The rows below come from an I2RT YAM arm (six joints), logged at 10 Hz.
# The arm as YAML. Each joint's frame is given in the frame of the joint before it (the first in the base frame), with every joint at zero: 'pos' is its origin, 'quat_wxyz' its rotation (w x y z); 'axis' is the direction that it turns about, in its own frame. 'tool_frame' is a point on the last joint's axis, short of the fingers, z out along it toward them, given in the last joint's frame.
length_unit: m
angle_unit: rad
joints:
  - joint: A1
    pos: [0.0, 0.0, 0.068]
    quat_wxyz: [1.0, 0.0, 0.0, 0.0]
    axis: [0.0, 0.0, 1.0]
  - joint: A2
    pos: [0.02, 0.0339, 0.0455]
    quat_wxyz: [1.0, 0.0, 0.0, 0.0]
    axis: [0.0, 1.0, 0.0]
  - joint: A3
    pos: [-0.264, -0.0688, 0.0]
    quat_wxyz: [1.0, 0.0, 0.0, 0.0]
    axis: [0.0, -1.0, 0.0]
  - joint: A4
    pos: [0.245, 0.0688, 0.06]
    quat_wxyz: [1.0, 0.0, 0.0, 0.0]
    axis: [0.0, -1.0, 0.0]
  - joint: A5
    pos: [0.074, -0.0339, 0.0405]
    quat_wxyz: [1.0, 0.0, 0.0, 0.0]
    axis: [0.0, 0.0, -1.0]
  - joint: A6
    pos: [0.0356, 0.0, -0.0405]
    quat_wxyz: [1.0, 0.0, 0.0, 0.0]
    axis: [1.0, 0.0, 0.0]
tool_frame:
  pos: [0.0, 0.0, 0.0]
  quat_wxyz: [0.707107, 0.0, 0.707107, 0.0]
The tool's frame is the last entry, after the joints.
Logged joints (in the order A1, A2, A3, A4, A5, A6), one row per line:
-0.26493 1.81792 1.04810 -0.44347 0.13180 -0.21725
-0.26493 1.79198 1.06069 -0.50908 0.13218 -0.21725
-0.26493 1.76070 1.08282 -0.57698 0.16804 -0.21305
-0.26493 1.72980 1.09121 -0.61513 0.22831 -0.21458
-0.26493 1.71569 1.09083 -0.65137 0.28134 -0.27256
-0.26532 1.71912 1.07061 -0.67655 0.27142 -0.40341
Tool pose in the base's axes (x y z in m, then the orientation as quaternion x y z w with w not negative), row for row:
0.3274 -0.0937 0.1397 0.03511 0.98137 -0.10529 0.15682
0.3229 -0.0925 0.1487 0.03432 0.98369 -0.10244 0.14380
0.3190 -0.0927 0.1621 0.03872 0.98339 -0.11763 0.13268
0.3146 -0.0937 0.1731 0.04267 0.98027 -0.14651 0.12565
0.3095 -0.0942 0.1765 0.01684 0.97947 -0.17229 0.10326
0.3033 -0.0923 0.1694 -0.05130 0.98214 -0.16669 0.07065
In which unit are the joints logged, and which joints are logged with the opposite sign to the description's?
The joints are logged in radians. Opposite sign: none.
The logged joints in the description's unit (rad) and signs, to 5 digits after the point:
-0.26493 1.81792 1.04810 -0.44347 0.13180 -0.21725
-0.26493 1.79198 1.06069 -0.50908 0.13218 -0.21725
-0.26493 1.76070 1.08282 -0.57698 0.16804 -0.21305
-0.26493 1.72980 1.09121 -0.61513 0.22831 -0.21458
-0.26493 1.71569 1.09083 -0.65137 0.28134 -0.27256
-0.26532 1.71912 1.07061 -0.67655 0.27142 -0.40341

